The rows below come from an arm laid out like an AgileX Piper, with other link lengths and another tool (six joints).
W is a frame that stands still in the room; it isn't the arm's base.
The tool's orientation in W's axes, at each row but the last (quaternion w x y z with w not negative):
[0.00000 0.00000 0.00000 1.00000]
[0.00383 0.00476 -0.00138 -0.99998]
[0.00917 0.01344 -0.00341 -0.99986]
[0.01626 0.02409 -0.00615 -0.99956]
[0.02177 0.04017 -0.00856 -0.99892]
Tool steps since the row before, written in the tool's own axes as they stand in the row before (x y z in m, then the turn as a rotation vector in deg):
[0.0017 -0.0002 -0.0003 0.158 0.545 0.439]
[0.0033 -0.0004 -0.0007 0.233 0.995 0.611]
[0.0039 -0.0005 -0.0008 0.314 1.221 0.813]
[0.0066 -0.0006 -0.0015 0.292 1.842 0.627]
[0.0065 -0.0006 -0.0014 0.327 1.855 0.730]
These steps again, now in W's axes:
[-0.0017 0.0002 -0.0003 -0.158 -0.545 0.439]
[-0.0033 0.0004 -0.0007 -0.231 -0.995 0.612]
[-0.0039 0.0004 -0.0009 -0.313 -1.221 0.813]
[-0.0065 0.0004 -0.0018 -0.262 -1.843 0.636]
[-0.0064 0.0003 -0.0019 -0.305 -1.856 0.736]

